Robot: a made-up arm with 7 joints.
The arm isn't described. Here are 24 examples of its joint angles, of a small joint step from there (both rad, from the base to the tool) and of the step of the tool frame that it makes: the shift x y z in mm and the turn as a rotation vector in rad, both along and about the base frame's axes.
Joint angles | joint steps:
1: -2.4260 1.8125 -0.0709 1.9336 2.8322 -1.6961 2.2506 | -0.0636 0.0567 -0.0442 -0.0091 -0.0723 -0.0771 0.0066
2: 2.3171 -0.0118 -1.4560 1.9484 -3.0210 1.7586 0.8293 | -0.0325 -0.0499 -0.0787 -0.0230 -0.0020 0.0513 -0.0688
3: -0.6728 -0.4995 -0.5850 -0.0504 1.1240 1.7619 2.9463 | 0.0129 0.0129 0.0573 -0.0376 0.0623 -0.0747 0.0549
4: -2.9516 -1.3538 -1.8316 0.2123 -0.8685 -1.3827 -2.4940 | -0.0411 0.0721 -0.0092 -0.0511 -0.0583 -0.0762 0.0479
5: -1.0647 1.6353 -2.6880 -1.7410 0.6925 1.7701 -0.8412 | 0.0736 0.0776 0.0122 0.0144 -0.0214 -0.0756 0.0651
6: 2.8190 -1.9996 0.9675 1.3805 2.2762 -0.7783 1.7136 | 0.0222 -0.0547 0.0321 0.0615 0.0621 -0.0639 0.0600
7: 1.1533 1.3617 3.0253 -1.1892 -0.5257 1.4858 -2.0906 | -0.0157 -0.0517 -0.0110 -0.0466 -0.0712 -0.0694 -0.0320
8: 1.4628 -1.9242 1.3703 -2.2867 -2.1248 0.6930 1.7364 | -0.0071 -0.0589 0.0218 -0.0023 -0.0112 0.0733 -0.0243
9: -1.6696 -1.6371 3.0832 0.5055 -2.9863 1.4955 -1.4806 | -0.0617 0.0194 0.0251 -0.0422 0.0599 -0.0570 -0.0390
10: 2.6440 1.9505 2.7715 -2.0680 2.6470 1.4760 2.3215 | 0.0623 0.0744 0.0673 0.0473 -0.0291 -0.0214 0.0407
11: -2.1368 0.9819 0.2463 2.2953 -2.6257 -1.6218 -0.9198 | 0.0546 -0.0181 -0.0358 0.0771 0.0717 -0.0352 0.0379
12: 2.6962 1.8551 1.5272 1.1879 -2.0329 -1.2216 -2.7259 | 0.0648 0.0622 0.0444 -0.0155 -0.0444 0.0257 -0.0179
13: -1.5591 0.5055 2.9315 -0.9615 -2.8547 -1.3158 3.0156 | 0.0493 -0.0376 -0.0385 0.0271 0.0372 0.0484 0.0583
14: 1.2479 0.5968 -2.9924 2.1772 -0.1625 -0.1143 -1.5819 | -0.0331 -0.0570 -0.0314 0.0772 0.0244 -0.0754 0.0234
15: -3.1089 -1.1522 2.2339 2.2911 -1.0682 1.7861 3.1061 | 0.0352 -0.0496 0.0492 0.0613 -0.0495 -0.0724 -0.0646
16: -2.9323 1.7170 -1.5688 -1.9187 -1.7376 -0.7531 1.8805 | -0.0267 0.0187 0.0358 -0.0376 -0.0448 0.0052 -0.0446
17: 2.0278 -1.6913 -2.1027 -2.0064 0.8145 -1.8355 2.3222 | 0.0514 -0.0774 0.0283 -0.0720 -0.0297 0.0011 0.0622
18: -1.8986 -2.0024 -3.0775 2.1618 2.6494 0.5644 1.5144 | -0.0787 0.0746 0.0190 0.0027 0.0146 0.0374 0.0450
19: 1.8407 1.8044 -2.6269 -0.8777 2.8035 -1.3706 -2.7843 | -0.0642 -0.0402 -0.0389 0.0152 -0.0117 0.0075 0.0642
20: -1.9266 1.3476 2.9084 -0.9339 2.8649 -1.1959 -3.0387 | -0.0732 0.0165 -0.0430 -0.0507 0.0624 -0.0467 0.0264
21: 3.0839 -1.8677 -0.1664 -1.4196 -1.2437 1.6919 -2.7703 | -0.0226 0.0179 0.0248 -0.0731 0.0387 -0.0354 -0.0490
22: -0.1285 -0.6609 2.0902 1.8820 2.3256 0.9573 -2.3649 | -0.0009 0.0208 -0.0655 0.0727 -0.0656 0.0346 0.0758
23: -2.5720 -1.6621 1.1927 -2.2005 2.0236 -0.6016 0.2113 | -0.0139 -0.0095 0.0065 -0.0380 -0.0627 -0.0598 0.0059
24: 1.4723 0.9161 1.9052 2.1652 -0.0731 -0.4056 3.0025 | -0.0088 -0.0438 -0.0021 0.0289 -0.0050 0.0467 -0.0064
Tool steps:
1: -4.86 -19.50 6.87 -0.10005 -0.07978 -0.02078
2: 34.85 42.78 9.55 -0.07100 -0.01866 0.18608
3: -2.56 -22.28 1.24 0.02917 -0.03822 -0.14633
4: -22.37 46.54 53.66 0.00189 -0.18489 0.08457
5: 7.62 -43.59 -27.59 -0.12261 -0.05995 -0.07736
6: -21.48 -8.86 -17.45 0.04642 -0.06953 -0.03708
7: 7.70 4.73 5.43 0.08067 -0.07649 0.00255
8: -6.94 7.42 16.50 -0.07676 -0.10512 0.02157
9: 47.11 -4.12 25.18 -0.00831 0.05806 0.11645
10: 3.02 5.74 -21.78 0.06974 0.03009 -0.09417
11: 10.48 -22.32 14.01 -0.13496 0.00231 0.00691
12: 9.65 30.65 -12.04 0.00609 -0.01925 -0.02197
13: 12.23 -14.48 30.83 0.03530 -0.02719 -0.08968
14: -29.03 4.22 -49.00 -0.04102 -0.08312 0.04888
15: -9.91 -8.41 -10.27 -0.16234 0.08348 -0.00871
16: -0.30 -4.29 17.10 0.08191 0.03998 -0.02974
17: 13.50 -11.59 -15.53 -0.06036 0.04233 0.07793
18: -2.51 -43.88 -7.93 -0.08101 -0.03624 0.14868
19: 38.09 -36.70 21.07 -0.04122 0.02345 0.02868
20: -56.80 -44.21 -20.20 -0.00319 -0.03911 0.10634
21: -14.67 -2.45 2.57 0.03342 0.01568 0.06934
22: 39.96 -1.30 -6.33 0.07453 -0.01387 0.04852
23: -1.53 13.25 15.61 -0.07192 0.05025 0.00220
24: 5.45 14.79 -17.42 -0.07529 -0.05056 -0.04310
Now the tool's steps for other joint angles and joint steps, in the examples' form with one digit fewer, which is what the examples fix.
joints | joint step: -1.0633 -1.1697 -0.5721 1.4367 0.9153 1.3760 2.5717 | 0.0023 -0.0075 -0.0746 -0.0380 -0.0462 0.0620 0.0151
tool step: -34.3 -2.8 -13.3 -0.0400 -0.0082 0.0448
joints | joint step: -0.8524 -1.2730 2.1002 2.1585 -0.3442 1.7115 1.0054 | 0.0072 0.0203 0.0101 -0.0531 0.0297 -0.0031 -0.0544
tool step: -5.5 -21.6 -8.0 -0.0472 0.0839 -0.0205
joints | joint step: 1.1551 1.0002 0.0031 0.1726 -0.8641 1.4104 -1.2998 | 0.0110 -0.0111 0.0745 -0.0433 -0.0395 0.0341 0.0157
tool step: -15.3 2.5 21.2 -0.0575 0.0232 -0.0021
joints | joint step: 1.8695 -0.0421 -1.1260 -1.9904 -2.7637 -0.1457 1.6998 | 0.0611 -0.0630 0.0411 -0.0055 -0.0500 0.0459 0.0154
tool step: 38.1 39.0 -21.1 -0.1126 -0.0007 -0.1299
